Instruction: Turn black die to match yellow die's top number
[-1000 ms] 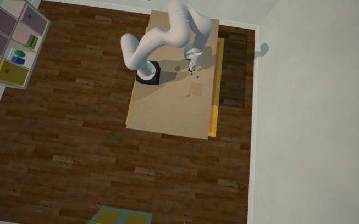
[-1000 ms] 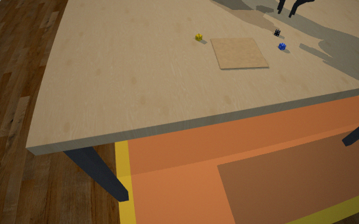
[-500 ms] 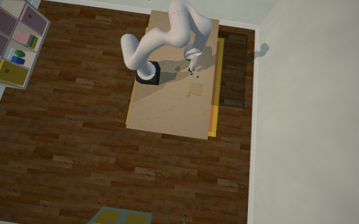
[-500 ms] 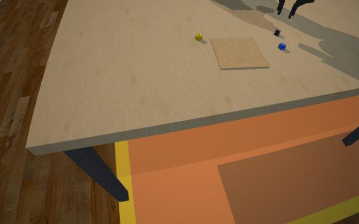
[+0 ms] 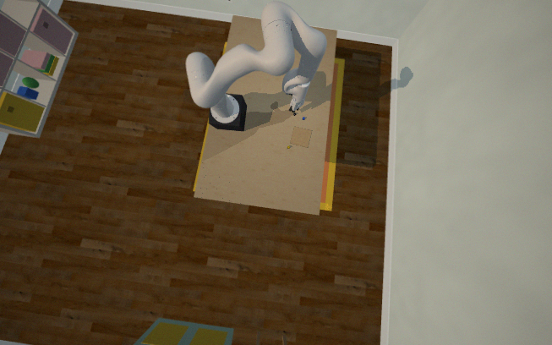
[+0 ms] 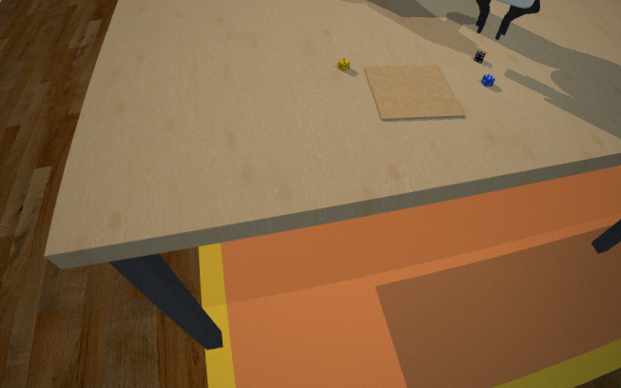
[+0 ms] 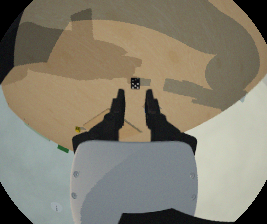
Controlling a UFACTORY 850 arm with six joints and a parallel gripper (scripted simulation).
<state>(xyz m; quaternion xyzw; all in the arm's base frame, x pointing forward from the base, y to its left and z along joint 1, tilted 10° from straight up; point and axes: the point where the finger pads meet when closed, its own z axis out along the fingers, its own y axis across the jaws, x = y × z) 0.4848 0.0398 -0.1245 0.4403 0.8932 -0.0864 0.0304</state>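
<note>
My gripper is now 7 cm above the black die and 1 cm to the left of it. Round my hand: tan mat 19 cm to the right, 7 cm below, 5 cm ahead; blue die 7 cm below, 7 cm ahead, 4 cm to the right; yellow die 27 cm to the right, 7 cm below, 5 cm behind.
</note>
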